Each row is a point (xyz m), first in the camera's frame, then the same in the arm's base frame.
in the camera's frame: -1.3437 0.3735 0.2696
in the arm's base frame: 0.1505 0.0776 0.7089
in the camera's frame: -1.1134 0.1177 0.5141
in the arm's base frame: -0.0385 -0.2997 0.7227
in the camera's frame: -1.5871 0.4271 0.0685
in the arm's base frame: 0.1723 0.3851 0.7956
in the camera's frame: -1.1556 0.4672 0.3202
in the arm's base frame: 0.2199 -0.0472 0.5466
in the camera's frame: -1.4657 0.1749 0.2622
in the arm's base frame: -0.0116 0.1094 0.8735
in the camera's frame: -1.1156 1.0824 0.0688
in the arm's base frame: 0.6859 0.2617 0.1851
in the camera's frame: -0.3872 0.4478 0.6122
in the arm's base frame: 0.1657 -0.7092 0.0620
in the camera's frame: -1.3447 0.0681 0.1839
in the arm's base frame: -0.1596 0.0845 0.7752
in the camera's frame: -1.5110 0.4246 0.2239
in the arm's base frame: 0.2117 0.2169 0.8065
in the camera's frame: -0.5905 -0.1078 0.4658
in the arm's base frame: -0.3582 -0.5939 0.3515
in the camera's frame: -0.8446 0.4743 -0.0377
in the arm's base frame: 0.0413 0.0737 0.1243
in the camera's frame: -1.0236 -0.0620 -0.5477
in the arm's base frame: -0.5993 0.4742 0.2185
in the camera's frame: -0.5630 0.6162 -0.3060
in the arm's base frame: 0.0236 0.1660 -0.2789
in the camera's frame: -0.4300 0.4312 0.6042
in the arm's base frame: 0.1554 -0.6827 0.0989
